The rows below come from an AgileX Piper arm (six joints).
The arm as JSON. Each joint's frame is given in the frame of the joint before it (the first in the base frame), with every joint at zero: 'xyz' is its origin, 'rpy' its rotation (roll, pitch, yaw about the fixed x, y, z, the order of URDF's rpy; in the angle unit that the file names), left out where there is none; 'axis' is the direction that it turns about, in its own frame. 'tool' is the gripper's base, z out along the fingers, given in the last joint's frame.
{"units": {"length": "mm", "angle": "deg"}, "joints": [
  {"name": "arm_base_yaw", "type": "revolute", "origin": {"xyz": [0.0, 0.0, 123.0]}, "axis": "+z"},
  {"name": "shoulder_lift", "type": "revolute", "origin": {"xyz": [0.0, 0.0, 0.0], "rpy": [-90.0, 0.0, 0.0]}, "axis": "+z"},
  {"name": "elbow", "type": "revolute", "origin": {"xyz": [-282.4, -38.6, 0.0]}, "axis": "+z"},
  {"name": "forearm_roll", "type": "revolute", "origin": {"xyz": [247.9, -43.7, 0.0], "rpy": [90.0, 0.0, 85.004]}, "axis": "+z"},
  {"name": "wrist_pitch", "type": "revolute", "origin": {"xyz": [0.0, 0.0, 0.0], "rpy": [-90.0, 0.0, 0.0]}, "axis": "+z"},
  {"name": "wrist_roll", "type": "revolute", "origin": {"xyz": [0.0, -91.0, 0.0], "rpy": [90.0, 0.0, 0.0]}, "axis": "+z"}
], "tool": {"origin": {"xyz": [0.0, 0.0, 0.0]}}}
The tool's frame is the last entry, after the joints.
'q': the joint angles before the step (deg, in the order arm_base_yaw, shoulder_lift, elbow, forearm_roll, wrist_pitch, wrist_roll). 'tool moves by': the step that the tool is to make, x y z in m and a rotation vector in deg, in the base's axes. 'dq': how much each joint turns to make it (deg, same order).
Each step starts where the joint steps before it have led.
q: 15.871 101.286 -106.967 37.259 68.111 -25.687
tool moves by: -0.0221 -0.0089 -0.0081 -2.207 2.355 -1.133
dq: -0.008 -5.162 7.948 -1.947 -0.448 0.812
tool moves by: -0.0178 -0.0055 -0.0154 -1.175 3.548 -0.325
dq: -0.001 -3.672 7.467 -0.282 -0.226 0.232
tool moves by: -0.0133 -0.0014 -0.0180 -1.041 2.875 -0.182
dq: 0.527 -2.428 6.486 -0.226 -1.227 -0.001
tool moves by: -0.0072 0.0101 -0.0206 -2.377 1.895 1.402
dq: 2.570 -0.105 4.149 -1.727 -1.942 0.188
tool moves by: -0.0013 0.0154 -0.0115 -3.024 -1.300 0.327
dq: 3.691 0.876 1.078 -4.049 -3.669 2.295
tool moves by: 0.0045 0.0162 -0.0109 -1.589 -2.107 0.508
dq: 2.987 1.979 -0.005 -2.556 -4.149 1.070
